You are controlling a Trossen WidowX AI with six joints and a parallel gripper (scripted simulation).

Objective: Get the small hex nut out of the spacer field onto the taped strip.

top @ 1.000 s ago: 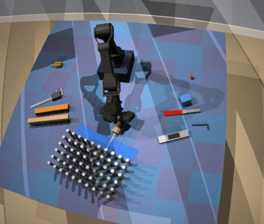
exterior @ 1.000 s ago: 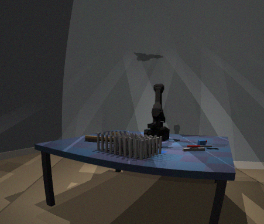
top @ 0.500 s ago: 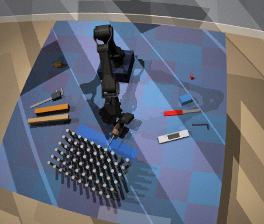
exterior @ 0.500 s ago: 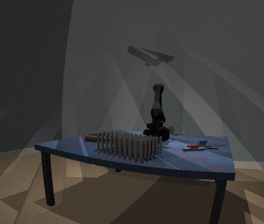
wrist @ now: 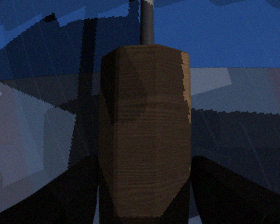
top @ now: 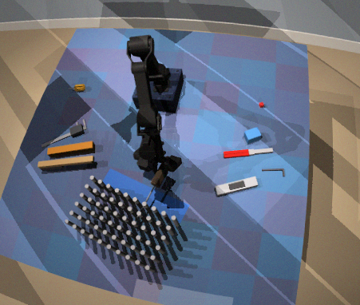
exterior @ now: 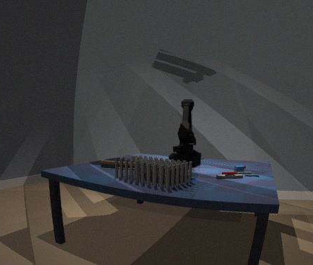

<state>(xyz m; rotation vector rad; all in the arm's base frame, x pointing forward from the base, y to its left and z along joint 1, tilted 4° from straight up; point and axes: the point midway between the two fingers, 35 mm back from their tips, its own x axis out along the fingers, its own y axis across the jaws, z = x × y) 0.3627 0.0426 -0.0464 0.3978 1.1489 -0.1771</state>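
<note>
My gripper tip is now 70 mm short of the blue taped strip, 60 mm to the left of it and 40 mm above it. From my gripper tip the other things lie so: hook tool (100 mm ahead, 40 mm to the right); then grey plate (10 mm ahead, 290 mm to the left, 20 mm below); then red-handled tool (140 mm behind, 340 mm to the left, 30 mm below).
</note>
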